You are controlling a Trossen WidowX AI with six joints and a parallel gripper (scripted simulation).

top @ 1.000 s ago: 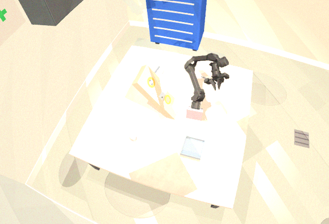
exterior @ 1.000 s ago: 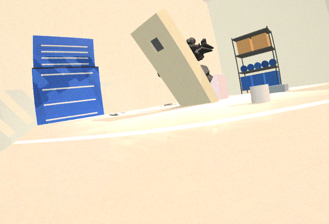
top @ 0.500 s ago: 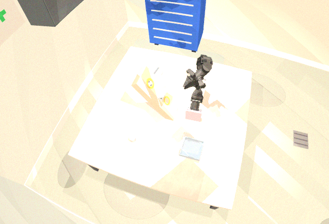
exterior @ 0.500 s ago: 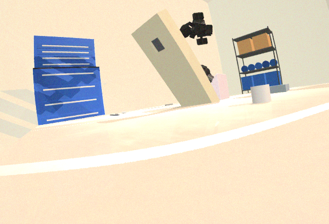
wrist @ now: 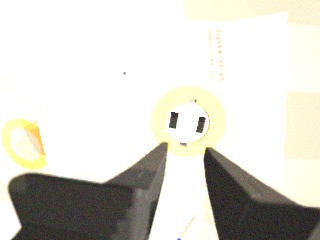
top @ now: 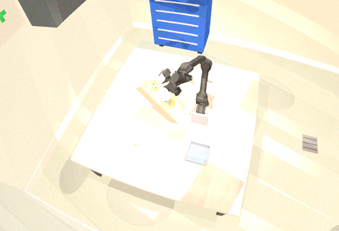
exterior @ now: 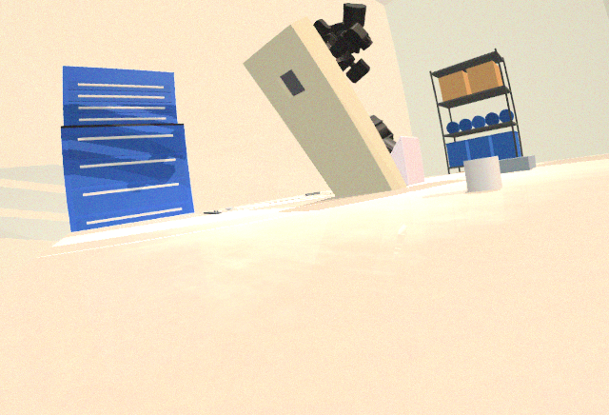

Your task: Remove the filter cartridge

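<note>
Now: the round white filter cartridge 70 mm ahead of my gripper tip, 10 mm to the right of it and 50 mm below it. The rest, counted from my gripper tip: pale blue tray (320 mm behind, 300 mm to the left, 320 mm below).
</note>
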